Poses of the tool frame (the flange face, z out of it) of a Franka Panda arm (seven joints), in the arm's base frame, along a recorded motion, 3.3 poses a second.
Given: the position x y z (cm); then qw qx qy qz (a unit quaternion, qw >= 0).
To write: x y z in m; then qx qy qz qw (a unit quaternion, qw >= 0). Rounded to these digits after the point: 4 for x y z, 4 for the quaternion.
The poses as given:
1: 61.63 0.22 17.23 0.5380 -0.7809 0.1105 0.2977
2: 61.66 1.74 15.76 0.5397 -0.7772 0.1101 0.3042
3: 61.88 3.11 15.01 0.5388 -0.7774 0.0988 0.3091
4: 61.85 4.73 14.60 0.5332 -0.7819 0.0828 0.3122
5: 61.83 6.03 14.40 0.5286 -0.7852 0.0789 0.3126
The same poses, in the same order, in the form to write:
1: 0.6163 0.0022 0.1723 -0.7809 0.1105 0.2977 0.5380
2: 0.6166 0.0174 0.1576 -0.7772 0.1101 0.3042 0.5397
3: 0.6188 0.0311 0.1501 -0.7774 0.0988 0.3091 0.5388
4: 0.6185 0.0473 0.1460 -0.7819 0.0828 0.3122 0.5332
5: 0.6183 0.0603 0.1440 -0.7852 0.0789 0.3126 0.5286
